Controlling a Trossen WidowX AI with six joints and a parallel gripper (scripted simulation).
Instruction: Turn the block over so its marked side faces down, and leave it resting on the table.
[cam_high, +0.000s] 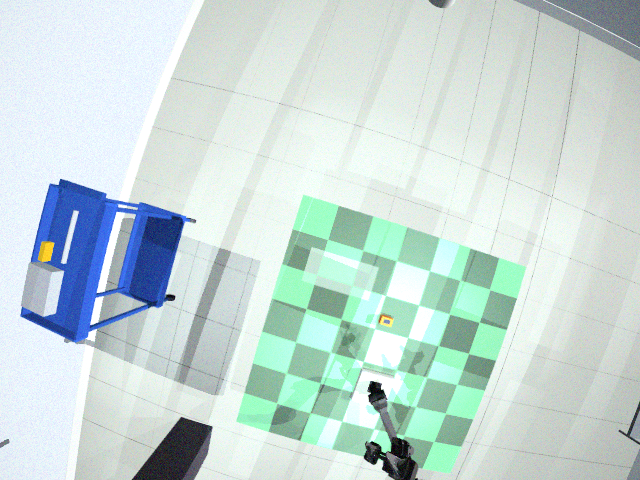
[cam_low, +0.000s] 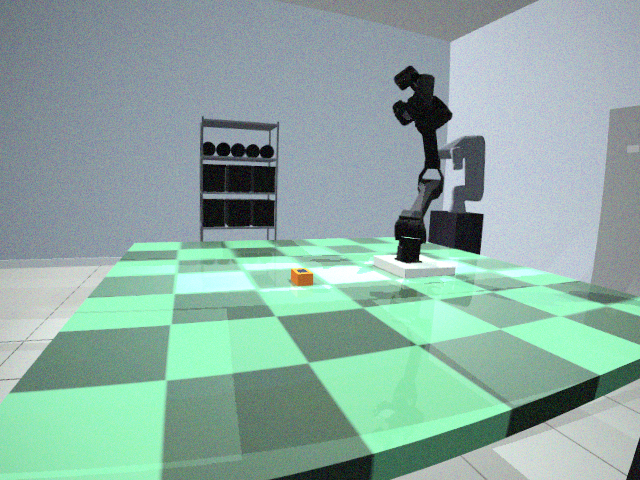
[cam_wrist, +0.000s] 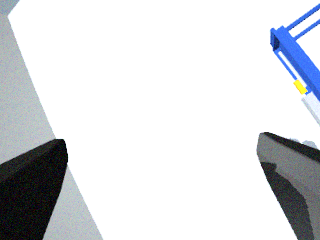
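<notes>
Right now the block is 270 mm ahead of my gripper tip, 100 mm to the right of it and 490 mm below it.
</notes>
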